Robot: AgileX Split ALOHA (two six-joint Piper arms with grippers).
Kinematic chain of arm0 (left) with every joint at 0, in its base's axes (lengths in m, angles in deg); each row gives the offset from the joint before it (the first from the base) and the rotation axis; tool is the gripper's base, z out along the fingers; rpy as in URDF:
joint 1: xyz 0 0 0.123 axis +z
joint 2: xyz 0 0 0 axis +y
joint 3: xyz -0.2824 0 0.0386 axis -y
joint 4: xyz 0.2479 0 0.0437 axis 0.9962 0 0.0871
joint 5: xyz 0 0 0 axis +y
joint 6: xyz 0.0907 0 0.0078 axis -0.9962 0 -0.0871
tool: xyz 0 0 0 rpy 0 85 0
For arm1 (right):
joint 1: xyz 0 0 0.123 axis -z
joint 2: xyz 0 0 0 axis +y
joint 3: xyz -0.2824 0 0.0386 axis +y
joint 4: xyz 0.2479 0 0.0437 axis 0.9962 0 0.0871
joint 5: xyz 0 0 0 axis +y
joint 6: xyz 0.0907 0 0.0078 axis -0.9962 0 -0.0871
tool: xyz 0 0 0 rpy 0 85 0
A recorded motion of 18 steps. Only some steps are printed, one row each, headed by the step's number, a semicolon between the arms.
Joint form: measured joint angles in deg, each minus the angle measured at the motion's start. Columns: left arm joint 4, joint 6, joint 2, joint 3, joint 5, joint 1; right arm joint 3, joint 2, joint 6, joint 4, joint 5, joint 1.
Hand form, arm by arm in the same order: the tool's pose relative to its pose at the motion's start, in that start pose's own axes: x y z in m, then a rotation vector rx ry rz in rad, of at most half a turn. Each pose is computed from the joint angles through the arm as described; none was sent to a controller.
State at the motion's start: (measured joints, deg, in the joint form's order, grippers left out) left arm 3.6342 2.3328 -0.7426 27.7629 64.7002 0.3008; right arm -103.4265 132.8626 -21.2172 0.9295 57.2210 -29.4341
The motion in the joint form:
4: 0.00 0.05 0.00 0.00 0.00 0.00; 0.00 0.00 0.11 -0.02 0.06 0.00
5: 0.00 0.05 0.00 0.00 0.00 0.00; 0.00 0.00 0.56 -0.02 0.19 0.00
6: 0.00 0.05 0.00 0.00 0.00 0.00; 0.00 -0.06 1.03 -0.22 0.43 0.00
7: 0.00 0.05 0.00 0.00 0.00 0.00; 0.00 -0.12 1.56 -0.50 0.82 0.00
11: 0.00 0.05 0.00 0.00 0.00 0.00; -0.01 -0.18 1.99 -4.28 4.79 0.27
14: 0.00 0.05 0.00 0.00 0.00 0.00; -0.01 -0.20 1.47 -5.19 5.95 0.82
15: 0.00 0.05 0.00 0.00 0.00 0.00; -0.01 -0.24 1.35 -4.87 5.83 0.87
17: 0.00 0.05 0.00 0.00 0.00 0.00; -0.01 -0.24 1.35 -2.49 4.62 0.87
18: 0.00 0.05 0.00 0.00 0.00 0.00; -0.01 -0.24 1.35 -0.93 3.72 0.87
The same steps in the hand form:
4: 0.0000 0.0000 0.0000 0.0000 0.0000 -0.0009; 0.0001 -0.0001 0.0000 0.0007 0.0009 -0.0021
5: 0.0000 0.0000 0.0000 0.0000 0.0000 -0.0009; 0.0003 -0.0001 0.0000 0.0015 0.0030 -0.0100
6: 0.0000 0.0000 0.0000 0.0000 0.0000 -0.0009; 0.0005 -0.0005 -0.0005 0.0053 0.0049 -0.0201
7: 0.0000 0.0000 0.0000 0.0000 0.0000 -0.0009; 0.0009 -0.0010 -0.0010 0.0112 0.0089 -0.0319
11: 0.0000 0.0000 0.0000 0.0000 0.0000 -0.0009; 0.0038 -0.0102 -0.0020 0.0888 0.0529 -0.0678
14: 0.0000 0.0000 0.0000 0.0000 0.0000 -0.0009; 0.0034 -0.0163 -0.0025 0.1102 0.0661 -0.0563
15: 0.0000 0.0000 0.0000 0.0000 0.0000 -0.0009; 0.0033 -0.0161 -0.0028 0.1048 0.0651 -0.0507
17: 0.0000 0.0000 0.0000 0.0000 0.0000 -0.0009; 0.0028 -0.0123 -0.0024 0.0634 0.0578 -0.0305
18: 0.0000 0.0000 0.0000 0.0000 0.0000 -0.0009; 0.0022 -0.0098 -0.0023 0.0359 0.0511 -0.0168

